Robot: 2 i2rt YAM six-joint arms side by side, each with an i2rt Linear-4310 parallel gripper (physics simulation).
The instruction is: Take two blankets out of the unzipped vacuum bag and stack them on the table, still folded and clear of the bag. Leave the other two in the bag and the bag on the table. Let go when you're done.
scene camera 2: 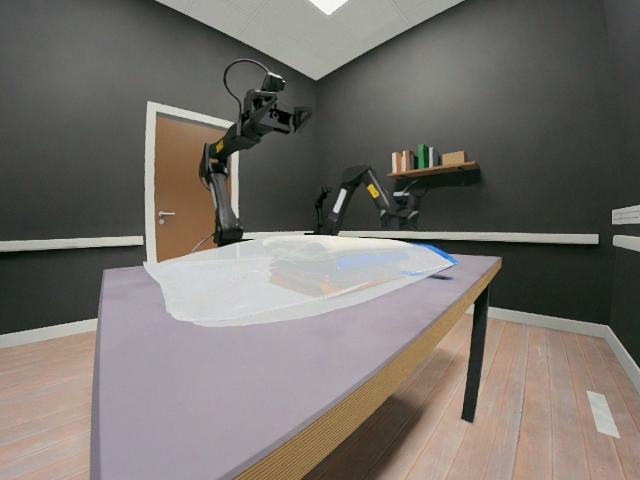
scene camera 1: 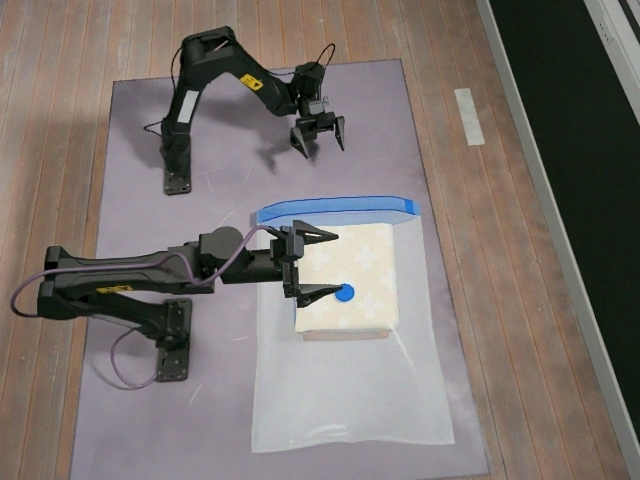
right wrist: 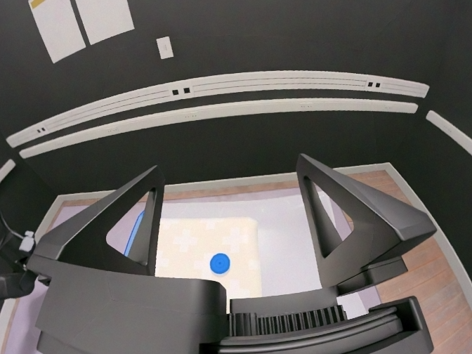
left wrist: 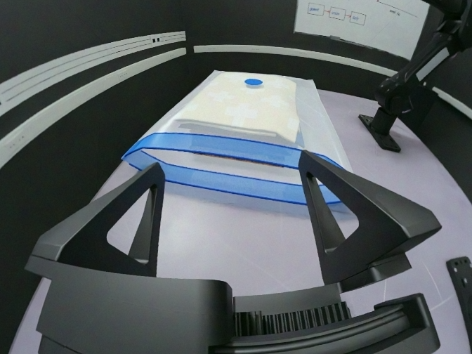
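The clear vacuum bag (scene camera 1: pixel 341 392) (scene camera 2: pixel 217 294) (left wrist: pixel 322 120) (right wrist: pixel 290 250) lies flat on the table, its blue-edged mouth (scene camera 1: pixel 336 205) (left wrist: pixel 235 149) gaping toward the top of scene camera 1. Inside is a folded stack; a cream blanket with white crosses (scene camera 1: pixel 379 279) (left wrist: pixel 260 102) (right wrist: pixel 240 242) is on top, and an orange-brown layer (scene camera 1: pixel 346 336) (scene camera 2: pixel 330 285) shows beneath. The other layers are mostly hidden. My left gripper (scene camera 1: pixel 324 152) (left wrist: pixel 229 162) is open and empty, low above the table, facing the mouth from outside. My right gripper (scene camera 1: pixel 338 262) (right wrist: pixel 227 166) is open and empty, high above the stack.
A round blue valve (scene camera 1: pixel 344 292) (left wrist: pixel 253 82) (right wrist: pixel 220 263) sits on the bag's film above the stack. The purple-grey table (scene camera 1: pixel 227 423) (scene camera 2: pixel 232 392) carries both arm bases along its left side in scene camera 1. The right arm reaches over the bag's left edge there.
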